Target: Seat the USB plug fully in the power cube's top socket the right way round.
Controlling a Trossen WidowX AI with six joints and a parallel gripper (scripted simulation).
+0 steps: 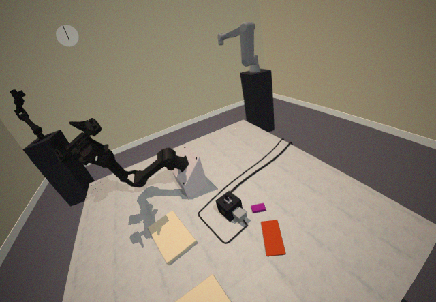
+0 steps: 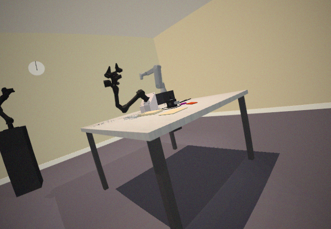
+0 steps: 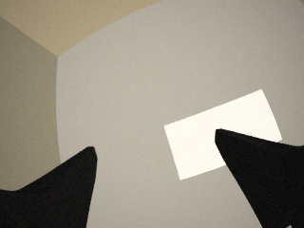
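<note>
Now: gripper tip 46 cm to the right of the USB plug, 43 cm above it and 12 cm short of it. From my gripper tip the other things lie so: orange card (55 cm to the left, 52 cm below, 31 cm ahead); purple block (57 cm to the left, 51 cm below, 17 cm ahead).
</note>
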